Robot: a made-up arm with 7 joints. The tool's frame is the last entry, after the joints. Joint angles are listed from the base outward. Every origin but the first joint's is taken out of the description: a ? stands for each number. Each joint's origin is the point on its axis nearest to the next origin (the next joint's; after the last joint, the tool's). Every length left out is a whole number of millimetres.
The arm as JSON. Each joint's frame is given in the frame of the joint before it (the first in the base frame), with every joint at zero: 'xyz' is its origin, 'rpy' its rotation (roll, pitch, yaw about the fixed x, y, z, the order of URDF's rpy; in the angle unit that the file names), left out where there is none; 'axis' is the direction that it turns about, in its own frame. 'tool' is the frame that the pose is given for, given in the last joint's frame.
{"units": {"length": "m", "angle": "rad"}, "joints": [
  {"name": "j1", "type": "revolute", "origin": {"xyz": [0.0, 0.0, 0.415]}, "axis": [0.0, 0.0, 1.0]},
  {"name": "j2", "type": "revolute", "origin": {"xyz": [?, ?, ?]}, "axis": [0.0, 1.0, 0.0]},
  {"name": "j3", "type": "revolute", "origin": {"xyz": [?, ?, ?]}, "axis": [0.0, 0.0, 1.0]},
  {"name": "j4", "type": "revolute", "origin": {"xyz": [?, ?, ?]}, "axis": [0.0, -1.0, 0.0]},
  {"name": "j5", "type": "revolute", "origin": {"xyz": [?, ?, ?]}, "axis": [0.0, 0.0, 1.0]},
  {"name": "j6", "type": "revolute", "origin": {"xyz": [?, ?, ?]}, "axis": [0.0, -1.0, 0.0]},
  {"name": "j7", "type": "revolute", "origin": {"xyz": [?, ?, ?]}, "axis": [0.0, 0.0, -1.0]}
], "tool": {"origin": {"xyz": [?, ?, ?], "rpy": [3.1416, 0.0, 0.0]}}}
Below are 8 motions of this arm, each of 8 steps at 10 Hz.
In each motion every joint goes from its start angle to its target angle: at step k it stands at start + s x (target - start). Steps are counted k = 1, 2, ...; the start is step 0. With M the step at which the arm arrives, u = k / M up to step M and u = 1 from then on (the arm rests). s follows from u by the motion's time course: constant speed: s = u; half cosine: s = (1 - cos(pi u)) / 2; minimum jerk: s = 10 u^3 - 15 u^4 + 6 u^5.
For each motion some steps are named. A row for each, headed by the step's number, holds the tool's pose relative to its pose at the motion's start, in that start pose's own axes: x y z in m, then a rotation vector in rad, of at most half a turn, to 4 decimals.
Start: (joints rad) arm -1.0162 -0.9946 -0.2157 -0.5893 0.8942 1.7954 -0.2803
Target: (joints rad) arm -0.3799 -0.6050 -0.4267 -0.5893 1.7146 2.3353 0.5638
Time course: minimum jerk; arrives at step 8
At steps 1, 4, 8:
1: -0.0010 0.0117 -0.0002 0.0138 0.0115 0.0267
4: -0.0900 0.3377 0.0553 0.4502 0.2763 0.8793
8: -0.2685 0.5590 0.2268 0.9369 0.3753 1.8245

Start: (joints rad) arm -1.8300 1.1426 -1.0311 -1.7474 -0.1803 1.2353 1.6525
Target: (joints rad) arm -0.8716 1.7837 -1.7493 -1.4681 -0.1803 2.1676 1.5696
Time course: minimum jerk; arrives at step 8
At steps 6, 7, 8:
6: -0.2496 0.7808 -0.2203 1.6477 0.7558 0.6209
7: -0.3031 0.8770 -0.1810 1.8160 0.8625 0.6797
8: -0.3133 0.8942 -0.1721 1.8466 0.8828 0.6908

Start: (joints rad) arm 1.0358 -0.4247 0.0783 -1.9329 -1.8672 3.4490 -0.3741
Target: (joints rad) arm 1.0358 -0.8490 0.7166 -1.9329 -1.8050 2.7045 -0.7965
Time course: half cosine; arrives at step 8
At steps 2, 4, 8:
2: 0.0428 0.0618 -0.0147 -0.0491 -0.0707 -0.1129
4: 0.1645 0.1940 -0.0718 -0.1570 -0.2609 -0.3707
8: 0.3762 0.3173 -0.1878 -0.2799 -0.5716 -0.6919

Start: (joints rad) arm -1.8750 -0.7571 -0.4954 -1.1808 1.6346 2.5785 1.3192
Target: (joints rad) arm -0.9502 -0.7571 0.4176 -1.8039 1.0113 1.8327 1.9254
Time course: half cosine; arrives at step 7
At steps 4, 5, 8:
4: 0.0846 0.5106 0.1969 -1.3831 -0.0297 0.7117
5: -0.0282 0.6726 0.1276 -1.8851 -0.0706 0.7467
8: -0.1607 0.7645 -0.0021 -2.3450 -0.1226 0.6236

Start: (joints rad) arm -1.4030 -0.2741 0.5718 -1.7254 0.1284 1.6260 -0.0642
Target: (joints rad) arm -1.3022 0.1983 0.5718 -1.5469 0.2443 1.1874 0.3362
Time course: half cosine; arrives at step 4
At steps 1, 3, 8:
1: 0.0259 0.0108 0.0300 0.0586 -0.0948 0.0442
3: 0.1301 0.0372 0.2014 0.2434 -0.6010 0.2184
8: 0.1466 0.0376 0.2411 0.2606 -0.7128 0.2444

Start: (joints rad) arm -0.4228 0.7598 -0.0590 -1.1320 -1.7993 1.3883 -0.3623
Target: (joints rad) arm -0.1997 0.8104 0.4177 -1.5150 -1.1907 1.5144 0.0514
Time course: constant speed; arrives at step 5
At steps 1, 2, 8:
1: -0.0013 -0.0408 -0.1260 0.0704 0.1998 -0.0043
2: -0.0219 -0.0877 -0.2509 0.1477 0.3835 -0.0248
8: -0.1922 -0.2637 -0.5781 0.3988 0.8110 -0.1902

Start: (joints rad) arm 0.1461 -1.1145 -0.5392 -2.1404 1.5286 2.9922 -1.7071
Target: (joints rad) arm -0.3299 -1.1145 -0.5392 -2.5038 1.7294 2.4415 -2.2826
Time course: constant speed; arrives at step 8
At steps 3, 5, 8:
3: -0.0527 0.0117 -0.0247 0.0720 -0.0334 -0.1910
5: -0.0902 0.0216 -0.0454 0.1134 -0.0365 -0.3047
8: -0.1485 0.0375 -0.0829 0.1590 -0.0102 -0.4611

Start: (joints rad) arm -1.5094 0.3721 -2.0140 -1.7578 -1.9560 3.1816 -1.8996
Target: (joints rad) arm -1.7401 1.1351 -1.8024 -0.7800 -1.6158 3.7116 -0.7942
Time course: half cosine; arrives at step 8
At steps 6, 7, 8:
6: -0.4829 0.2797 -0.3492 -0.4709 -0.7122 0.2710
7: -0.4988 0.3643 -0.3943 -0.6222 -0.7196 0.2641
8: -0.5011 0.3949 -0.4096 -0.6774 -0.7151 0.2599

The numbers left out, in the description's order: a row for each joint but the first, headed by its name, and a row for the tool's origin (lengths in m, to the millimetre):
j2: 0.0 0.0 0.0
j3: 0.0 0.0 0.427
j4: 0.074 0.0 0.0
j5: -0.129 0.0 0.599
j6: 0.0 0.0 0.0
j7: 0.108 0.0 0.0
tool: 0.0 0.0 0.0

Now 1 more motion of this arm.
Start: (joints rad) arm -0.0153 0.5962 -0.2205 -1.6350 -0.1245 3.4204 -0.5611
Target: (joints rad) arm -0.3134 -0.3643 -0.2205 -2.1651 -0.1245 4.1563 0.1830
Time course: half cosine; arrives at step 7
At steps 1, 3, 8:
1: 0.0023 0.0258 -0.0240 -0.0431 0.0363 0.0513
3: 0.0005 0.1668 -0.2066 -0.3115 0.3262 0.3731
8: -0.0537 0.2474 -0.5541 -0.6300 1.0259 0.7620

